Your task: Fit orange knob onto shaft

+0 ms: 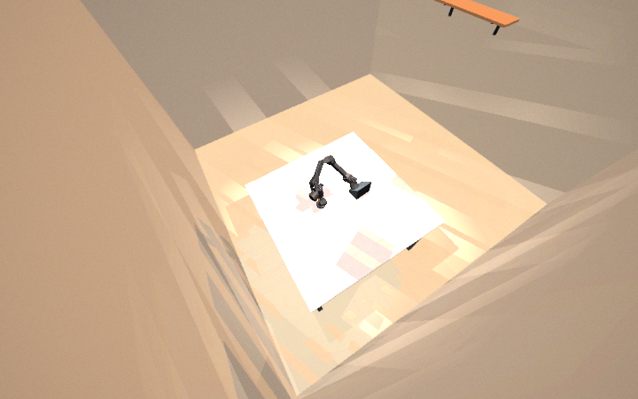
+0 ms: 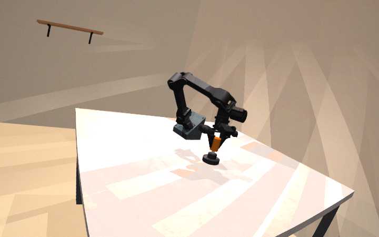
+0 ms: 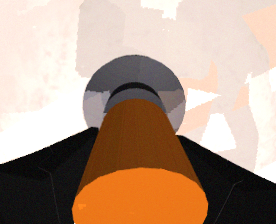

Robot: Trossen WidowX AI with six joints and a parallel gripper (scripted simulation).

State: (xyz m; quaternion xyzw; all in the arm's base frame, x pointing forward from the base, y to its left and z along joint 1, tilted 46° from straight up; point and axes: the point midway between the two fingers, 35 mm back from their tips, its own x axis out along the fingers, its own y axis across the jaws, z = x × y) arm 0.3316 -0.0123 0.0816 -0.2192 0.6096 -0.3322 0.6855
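My gripper tip is 30 mm below the orange knob. The rest, counted from my gripper tip: round pedestal (40 mm below).
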